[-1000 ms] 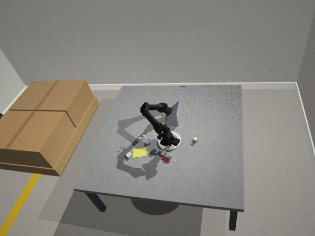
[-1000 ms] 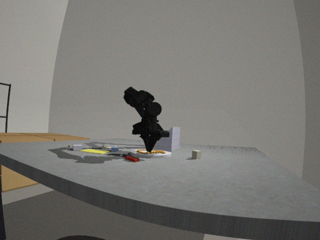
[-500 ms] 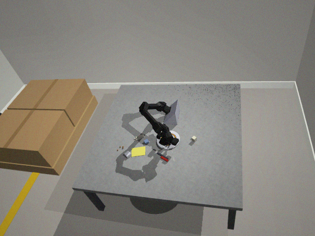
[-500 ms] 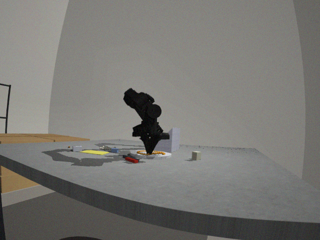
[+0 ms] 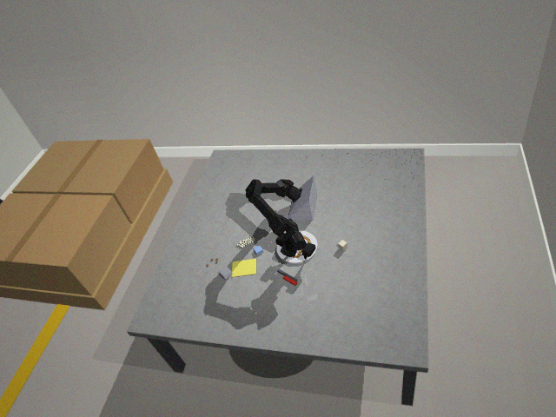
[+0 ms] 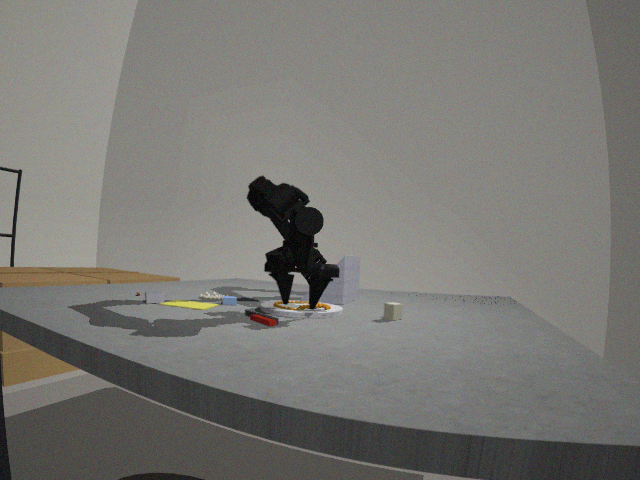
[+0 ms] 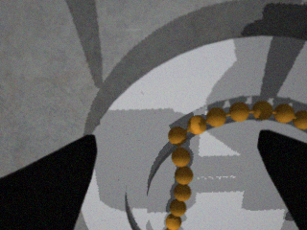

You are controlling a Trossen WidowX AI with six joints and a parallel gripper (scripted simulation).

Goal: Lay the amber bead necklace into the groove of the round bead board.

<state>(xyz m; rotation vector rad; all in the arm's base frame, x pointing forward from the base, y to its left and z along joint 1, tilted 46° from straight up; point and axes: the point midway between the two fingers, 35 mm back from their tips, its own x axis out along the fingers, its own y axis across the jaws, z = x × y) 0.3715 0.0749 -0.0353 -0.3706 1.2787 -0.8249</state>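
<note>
The round bead board is 6 cm behind my gripper tip, 2 cm to the right of it and 1 cm below it. Also, from my gripper tip: blue cube: 2 cm behind, 21 cm to the right, 1 cm below; then cream cube: 8 cm behind, 20 cm to the left; then red-handled tool: 12 cm ahead, 2 cm to the right, 1 cm below.
</note>
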